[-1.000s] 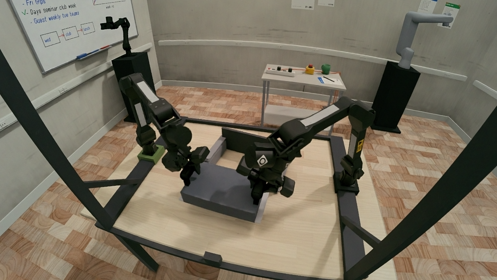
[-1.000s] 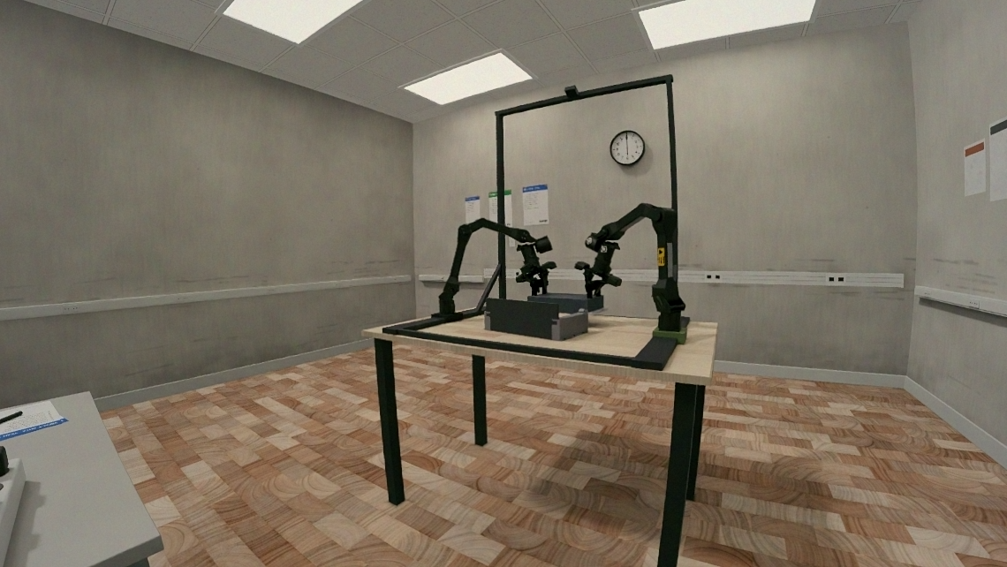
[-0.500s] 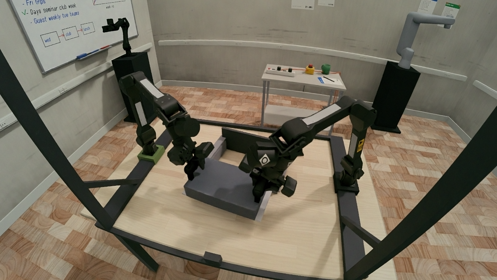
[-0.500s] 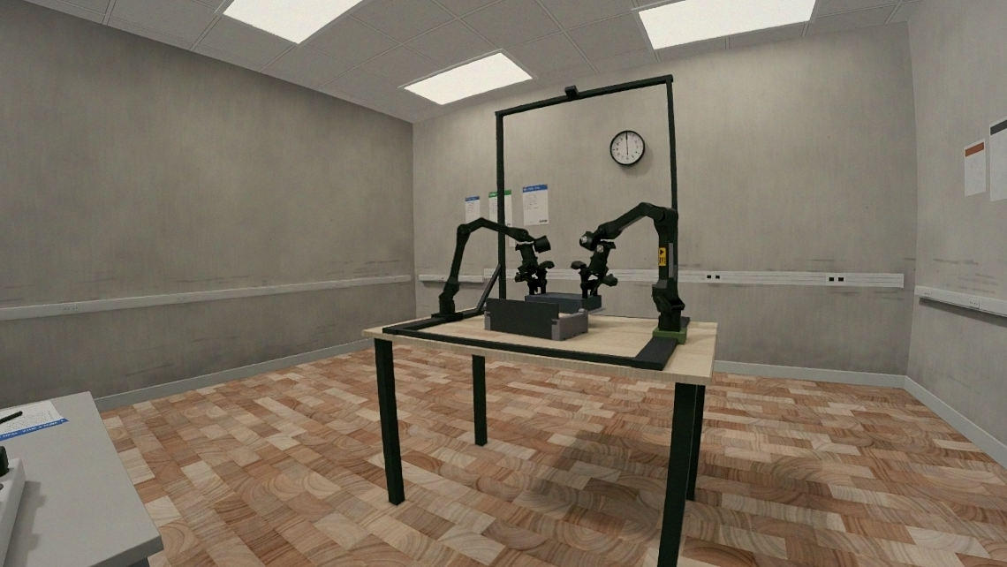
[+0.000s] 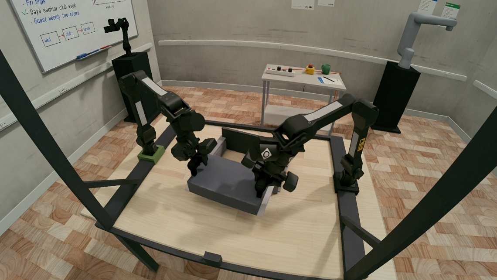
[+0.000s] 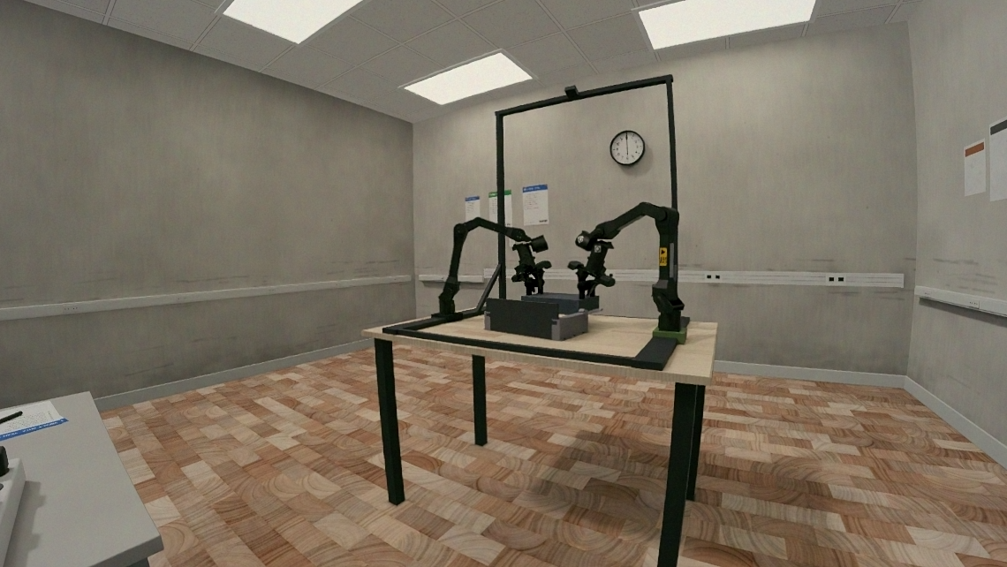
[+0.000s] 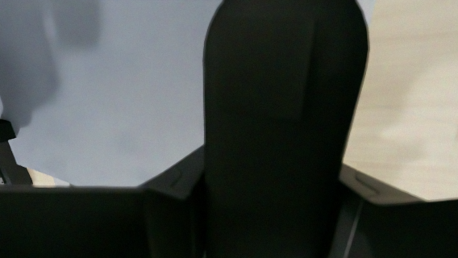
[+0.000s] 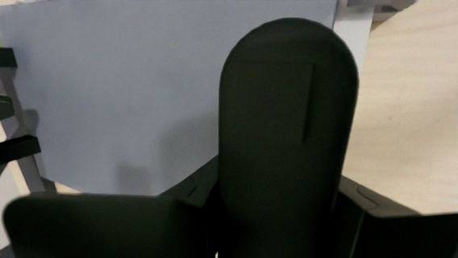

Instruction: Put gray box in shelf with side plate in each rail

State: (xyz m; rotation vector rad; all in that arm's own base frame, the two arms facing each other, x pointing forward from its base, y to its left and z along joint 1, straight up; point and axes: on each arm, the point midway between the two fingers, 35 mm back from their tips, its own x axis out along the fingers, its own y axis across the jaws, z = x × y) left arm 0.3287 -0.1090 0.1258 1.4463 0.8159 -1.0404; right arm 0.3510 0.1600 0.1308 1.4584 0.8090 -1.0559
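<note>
The gray box lies 2 cm behind my left hand, 12 cm to the right of it and 5 cm below it. From my left hand the other things lie so: dark back plate: 23 cm ahead, 17 cm to the right, 8 cm below.
The gray box lies 20 mm ahead of my right hand, 120 mm to the left of it and 50 mm below it. Also, from my right hand: dark back plate: 280 mm ahead, 80 mm to the left, 80 mm below.
</note>
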